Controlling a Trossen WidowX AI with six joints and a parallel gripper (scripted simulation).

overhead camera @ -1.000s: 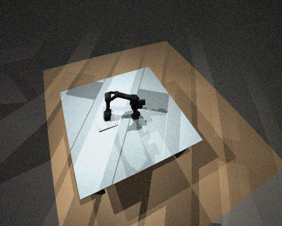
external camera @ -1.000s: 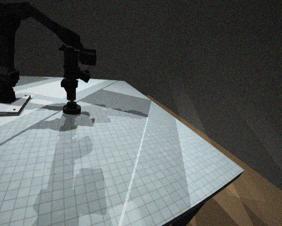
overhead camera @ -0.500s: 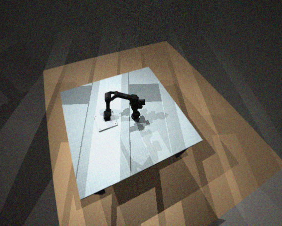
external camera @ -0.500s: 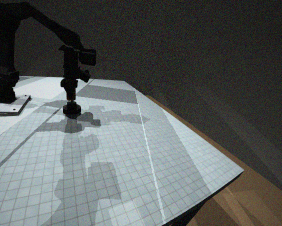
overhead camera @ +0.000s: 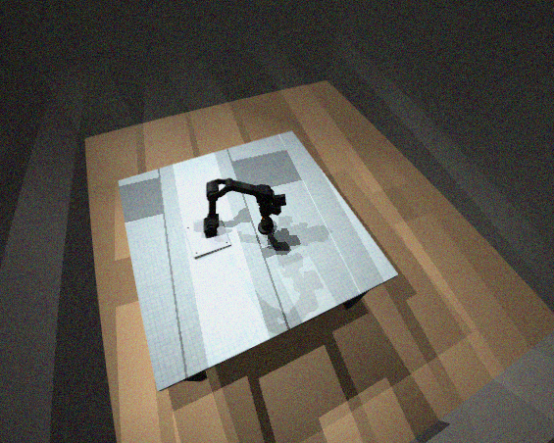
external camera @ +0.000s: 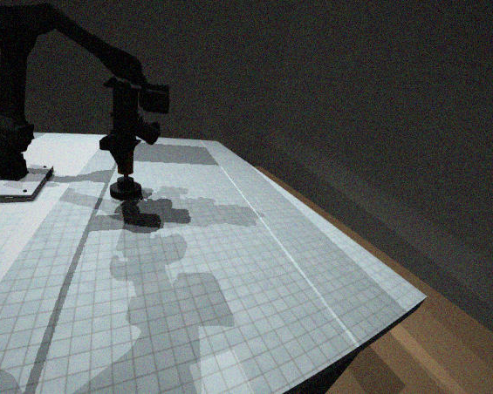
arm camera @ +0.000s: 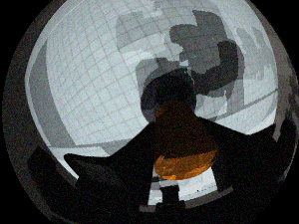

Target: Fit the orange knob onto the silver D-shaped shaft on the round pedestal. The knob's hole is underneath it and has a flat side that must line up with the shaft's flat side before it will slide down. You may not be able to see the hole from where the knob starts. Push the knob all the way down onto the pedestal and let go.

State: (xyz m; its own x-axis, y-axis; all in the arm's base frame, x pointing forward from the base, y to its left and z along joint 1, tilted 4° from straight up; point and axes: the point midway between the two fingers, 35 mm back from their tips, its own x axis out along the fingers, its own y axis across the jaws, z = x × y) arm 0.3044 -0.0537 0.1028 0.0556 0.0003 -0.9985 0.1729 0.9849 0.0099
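Right now the orange knob is 30 mm above my gripper tip. The rest, counted from my gripper tip: dark round pedestal 40 mm below.
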